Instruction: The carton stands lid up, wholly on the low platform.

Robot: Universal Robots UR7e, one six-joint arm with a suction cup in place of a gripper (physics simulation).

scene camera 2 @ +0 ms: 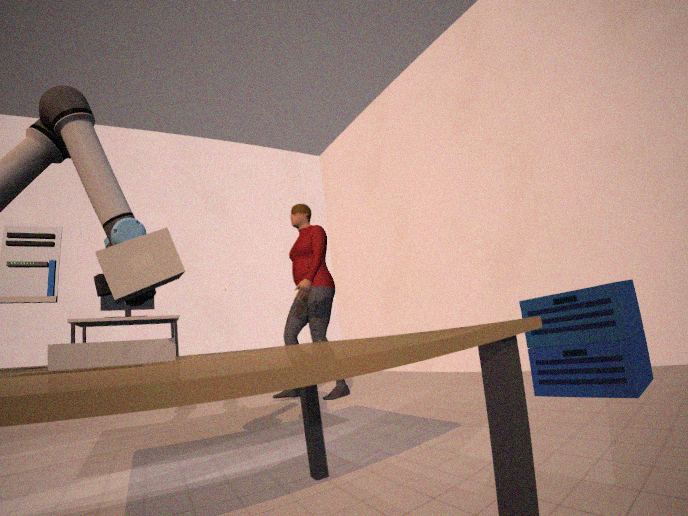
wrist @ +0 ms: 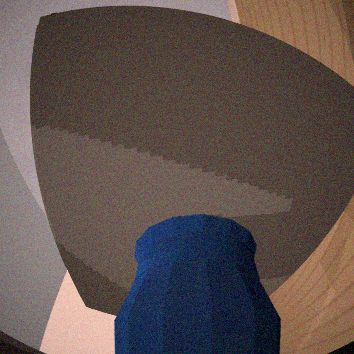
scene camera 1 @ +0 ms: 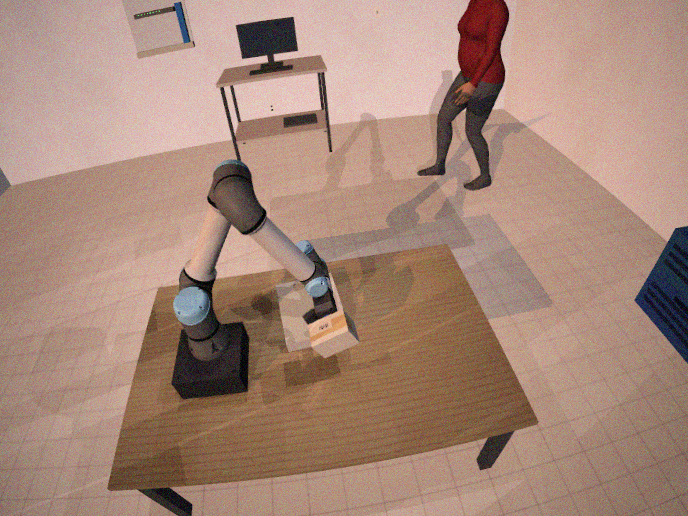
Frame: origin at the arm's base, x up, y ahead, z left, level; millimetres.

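Seen in the pictures: end effector, tool point: (wrist: pixel 192 232); arm's base, origin of the base link: (scene camera 1: pixel 210 343).
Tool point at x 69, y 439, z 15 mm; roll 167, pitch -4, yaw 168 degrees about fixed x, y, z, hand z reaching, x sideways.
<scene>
Offsets run from my tool point to a thing's middle.
The carton {dx +4, dy +13, dz -29 mm} (scene camera 1: pixel 328 326) (scene camera 2: pixel 138 264) (wrist: pixel 150 80) hangs tilted in the air on my suction cup. Its side with the orange band and label faces mostly upward in scene camera 1, and a plain beige face points toward scene camera 2. My gripper (wrist: pixel 196 232) is a blue cup pressed against a broad, shaded carton face in the wrist view; the carton hides the contact in scene camera 2. The low platform {dx -149, dy -105, dz +211 mm} (scene camera 1: pixel 295 328) (scene camera 2: pixel 111 356) is a pale slab on the table. In scene camera 2 a gap shows between the carton and the platform.
The wooden table (scene camera 1: pixel 422 377) (scene camera 2: pixel 389 351) carries the arm's black base (scene camera 1: pixel 211 369), left of the platform in scene camera 1. Beyond the table are a person in red (scene camera 1: pixel 482 49) (scene camera 2: pixel 310 255), a desk with a monitor (scene camera 1: pixel 267 37), and blue crates (scene camera 1: pixel 669 294) (scene camera 2: pixel 583 338).
</scene>
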